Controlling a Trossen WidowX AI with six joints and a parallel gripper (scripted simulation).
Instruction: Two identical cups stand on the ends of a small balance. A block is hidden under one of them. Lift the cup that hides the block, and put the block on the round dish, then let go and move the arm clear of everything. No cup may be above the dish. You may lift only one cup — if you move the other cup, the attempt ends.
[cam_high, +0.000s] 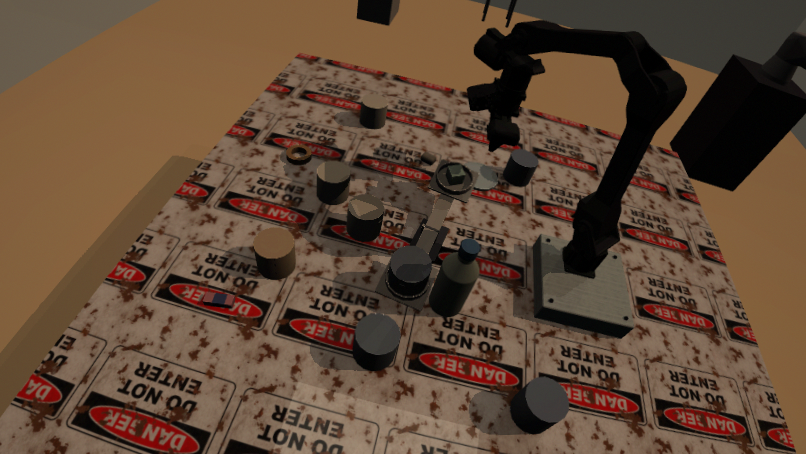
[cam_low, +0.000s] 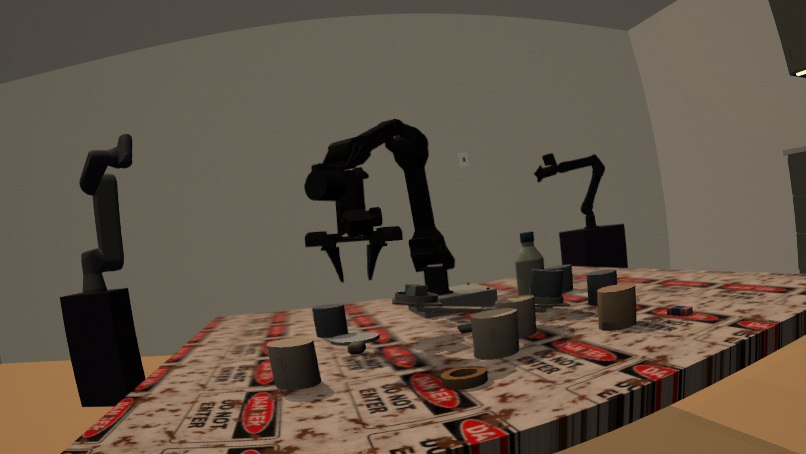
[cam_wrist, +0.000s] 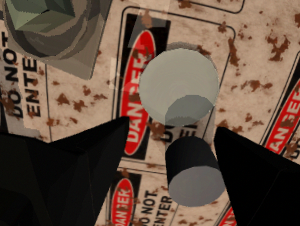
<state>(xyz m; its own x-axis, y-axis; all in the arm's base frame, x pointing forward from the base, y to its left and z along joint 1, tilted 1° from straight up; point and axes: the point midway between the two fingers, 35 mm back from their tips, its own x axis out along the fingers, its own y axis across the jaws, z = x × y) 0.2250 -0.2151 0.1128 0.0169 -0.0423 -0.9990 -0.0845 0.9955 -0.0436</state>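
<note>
Right now my gripper tip is 60 mm short of the green block, 100 mm to the right of it and 30 mm above it. The rest, counted from my gripper tip: round grey dish (20 mm to the right, 120 mm below); small dark lump (130 mm ahead, 30 mm to the right, 110 mm below); green bottle (20 mm ahead, 360 mm to the left, 10 mm below).
</note>
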